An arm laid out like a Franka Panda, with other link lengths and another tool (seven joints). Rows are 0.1 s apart.
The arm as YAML. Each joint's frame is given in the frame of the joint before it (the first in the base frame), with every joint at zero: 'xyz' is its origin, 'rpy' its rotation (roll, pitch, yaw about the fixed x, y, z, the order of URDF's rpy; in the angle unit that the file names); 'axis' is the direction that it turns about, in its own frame. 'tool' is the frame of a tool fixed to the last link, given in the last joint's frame.
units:
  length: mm
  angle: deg
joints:
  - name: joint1
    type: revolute
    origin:
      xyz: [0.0, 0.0, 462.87]
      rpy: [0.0, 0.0, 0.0]
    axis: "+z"
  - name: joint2
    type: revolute
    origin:
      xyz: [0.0, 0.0, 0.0]
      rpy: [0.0, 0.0, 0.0]
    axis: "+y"
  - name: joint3
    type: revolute
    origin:
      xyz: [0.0, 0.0, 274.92]
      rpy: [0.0, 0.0, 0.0]
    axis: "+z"
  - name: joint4
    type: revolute
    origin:
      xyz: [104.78, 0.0, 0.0]
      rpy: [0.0, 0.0, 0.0]
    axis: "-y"
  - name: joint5
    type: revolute
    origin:
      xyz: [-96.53, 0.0, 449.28]
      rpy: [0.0, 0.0, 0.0]
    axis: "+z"
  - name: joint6
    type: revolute
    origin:
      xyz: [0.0, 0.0, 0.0]
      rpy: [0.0, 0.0, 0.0]
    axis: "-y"
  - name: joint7
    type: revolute
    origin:
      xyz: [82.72, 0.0, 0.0]
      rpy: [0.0, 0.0, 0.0]
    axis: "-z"
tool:
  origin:
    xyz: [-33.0, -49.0, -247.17]
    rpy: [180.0, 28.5, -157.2]
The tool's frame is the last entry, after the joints.
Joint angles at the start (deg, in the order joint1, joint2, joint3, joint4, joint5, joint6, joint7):
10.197 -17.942 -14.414 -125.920 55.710 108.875 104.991
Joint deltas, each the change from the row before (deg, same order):
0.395 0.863 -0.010 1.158 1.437 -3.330 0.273
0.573 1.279 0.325 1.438 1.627 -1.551 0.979
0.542 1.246 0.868 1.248 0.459 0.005 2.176
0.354 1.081 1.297 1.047 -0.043 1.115 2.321
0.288 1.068 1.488 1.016 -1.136 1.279 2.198
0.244 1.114 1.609 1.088 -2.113 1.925 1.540
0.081 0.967 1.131 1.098 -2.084 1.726 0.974
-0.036 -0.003 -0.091 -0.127 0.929 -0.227 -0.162
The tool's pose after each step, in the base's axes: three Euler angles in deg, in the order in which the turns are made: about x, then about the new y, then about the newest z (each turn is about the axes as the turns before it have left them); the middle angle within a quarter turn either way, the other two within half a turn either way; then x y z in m. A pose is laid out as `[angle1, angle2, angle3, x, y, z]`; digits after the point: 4 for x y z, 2 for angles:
[-149.75, 2.57, -77.93, 0.5663, 0.1727, 0.6082]
[-148.03, 0.88, -78.18, 0.5674, 0.1859, 0.6152]
[-147.88, -0.68, -77.29, 0.5719, 0.2008, 0.6161]
[-148.51, -1.61, -76.08, 0.5781, 0.2162, 0.6142]
[-150.23, -2.51, -75.34, 0.5826, 0.2317, 0.6081]
[-153.05, -2.55, -75.31, 0.5877, 0.2459, 0.5985]
[-155.64, -1.96, -75.42, 0.5937, 0.2536, 0.5913]
[-154.71, -2.11, -75.21, 0.5937, 0.2539, 0.5932]

